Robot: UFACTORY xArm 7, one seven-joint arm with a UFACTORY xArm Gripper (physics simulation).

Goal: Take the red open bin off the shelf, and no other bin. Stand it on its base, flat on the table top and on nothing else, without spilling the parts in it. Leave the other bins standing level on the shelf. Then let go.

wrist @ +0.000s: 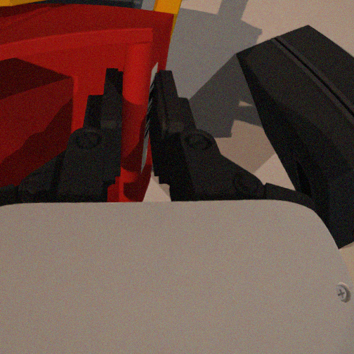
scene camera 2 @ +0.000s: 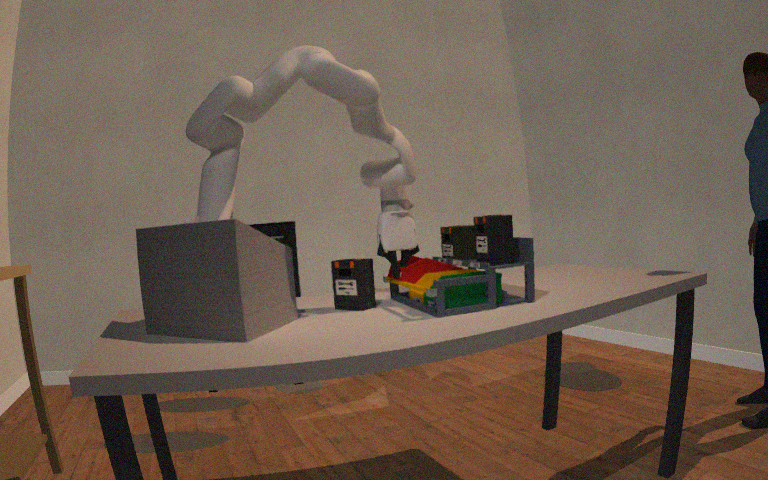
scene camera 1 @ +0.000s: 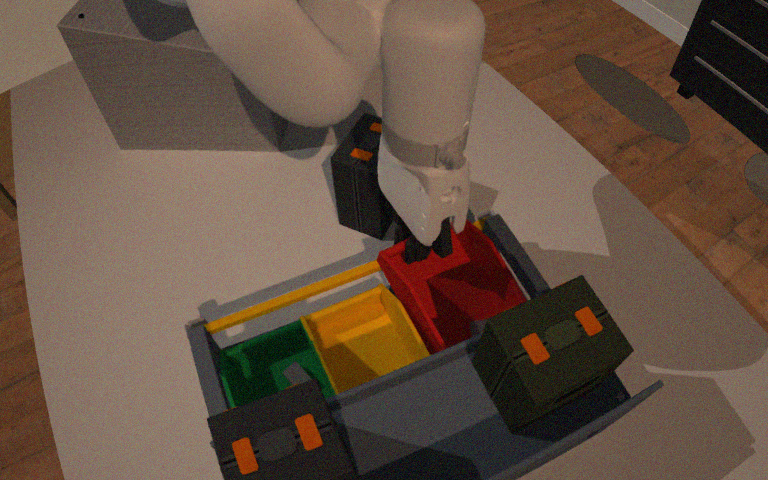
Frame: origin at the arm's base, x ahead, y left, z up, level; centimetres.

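Where they show: gripper, fingertip midpoint: (scene camera 2: 400, 277) (scene camera 1: 412, 250); arm's base, link origin: (scene camera 2: 213, 238).
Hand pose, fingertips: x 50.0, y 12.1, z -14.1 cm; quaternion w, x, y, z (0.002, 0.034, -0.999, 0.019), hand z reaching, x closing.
Note:
Things, the pixels of their top centre, and the offset from my fingertips. Level surfaces: height alone.
- red open bin, top centre: (scene camera 1: 464, 275) (scene camera 2: 424, 255) dx +8.0, dy +1.5, dz +5.2 cm
- yellow bin, top centre: (scene camera 1: 370, 349) (scene camera 2: 445, 273) dx +9.1, dy -9.5, dz +0.8 cm
- green bin, top centre: (scene camera 1: 279, 389) (scene camera 2: 462, 275) dx +9.2, dy -19.5, dz +0.8 cm
- table, surface height: dz -7.3 cm
- dark green case, top centre: (scene camera 1: 562, 334) (scene camera 2: 459, 226) dx +19.8, dy +2.9, dz +12.4 cm
The red open bin (scene camera 1: 407, 288) (scene camera 2: 421, 270) (wrist: 95, 60) is in the lower level of the blue-grey shelf (scene camera 1: 201, 362) (scene camera 2: 529, 280), at the far right in scene camera 1. Its front shows higher than the yellow bin's. My gripper (scene camera 1: 431, 253) (scene camera 2: 399, 267) (wrist: 135, 95) is shut on its front wall, one finger inside, one on the labelled outer face. The parts in it cannot be made out; its inside is in shadow and partly hidden. The yellow bin (scene camera 1: 368, 339) and the green bin (scene camera 1: 254, 353) (scene camera 2: 464, 294) stand side by side left of it; a grey part shows in the green one.
A black case (scene camera 1: 359, 192) (scene camera 2: 353, 288) (wrist: 305, 110) stands on the table (scene camera 1: 113, 226) (scene camera 2: 339, 336) close to the gripper and the red bin. A dark green case (scene camera 1: 566, 379) and another black case (scene camera 1: 266, 407) (scene camera 2: 498, 243) stand on the shelf's upper deck. A grey block (scene camera 1: 158, 96) (scene camera 2: 192, 283) stands by the arm's base.

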